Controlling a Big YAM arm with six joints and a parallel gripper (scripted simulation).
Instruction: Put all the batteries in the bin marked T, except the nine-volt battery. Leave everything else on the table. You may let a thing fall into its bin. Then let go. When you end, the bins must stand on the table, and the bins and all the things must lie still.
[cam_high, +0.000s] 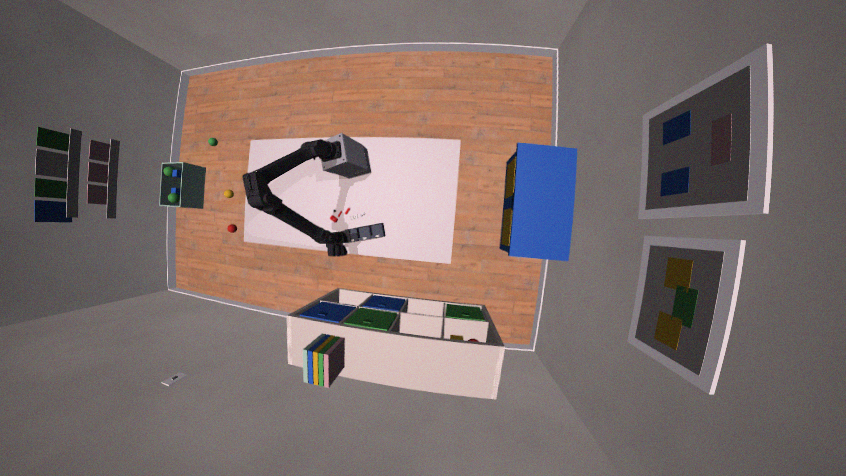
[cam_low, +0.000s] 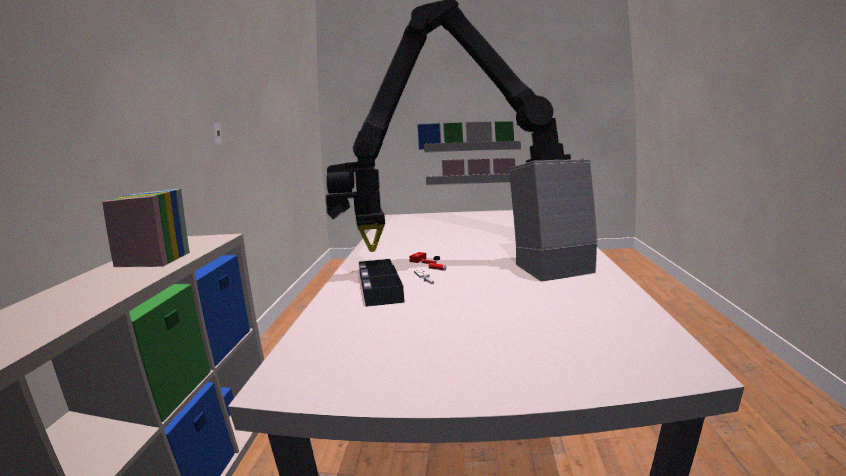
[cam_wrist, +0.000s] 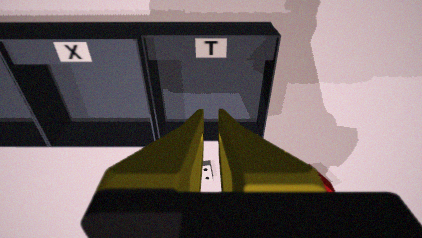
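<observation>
My hand is 10 mm past the three-compartment bin, 80 mm to the right of it and 60 mm above it. From my hand the other things lie so: red nine-volt battery 130 mm behind, 130 mm to the right, 70 mm below; grey bolt 130 mm behind, 80 mm to the left, 70 mm below; white domino 120 mm behind, 10 mm to the left, 70 mm below.
</observation>
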